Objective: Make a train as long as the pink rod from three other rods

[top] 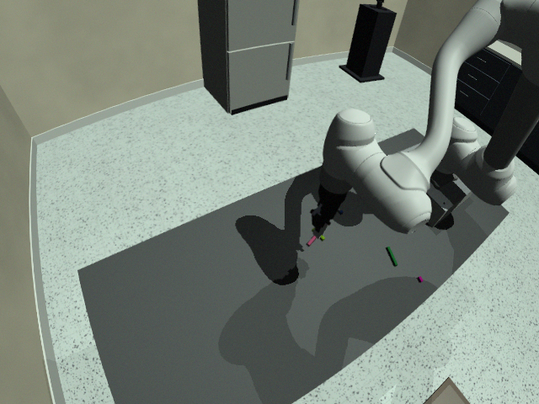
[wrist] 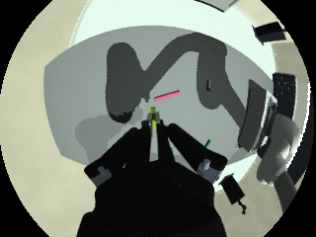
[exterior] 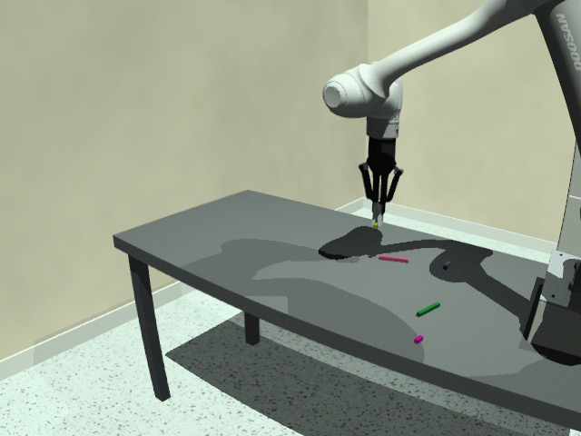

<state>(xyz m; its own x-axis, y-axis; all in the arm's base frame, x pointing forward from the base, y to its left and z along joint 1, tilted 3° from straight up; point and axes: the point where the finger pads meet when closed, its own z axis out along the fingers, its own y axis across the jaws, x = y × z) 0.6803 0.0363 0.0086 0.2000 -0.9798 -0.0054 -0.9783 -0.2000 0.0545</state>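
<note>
The grey rod is 200 mm behind my hand, 140 mm below it and 120 mm to the right of it. From my hand the other things lie so: blue rod (200 mm behind, 140 mm below, 90 mm to the right); pink rod (140 mm below, 50 mm to the right, 40 mm behind); lime rod (30 mm below).
</note>
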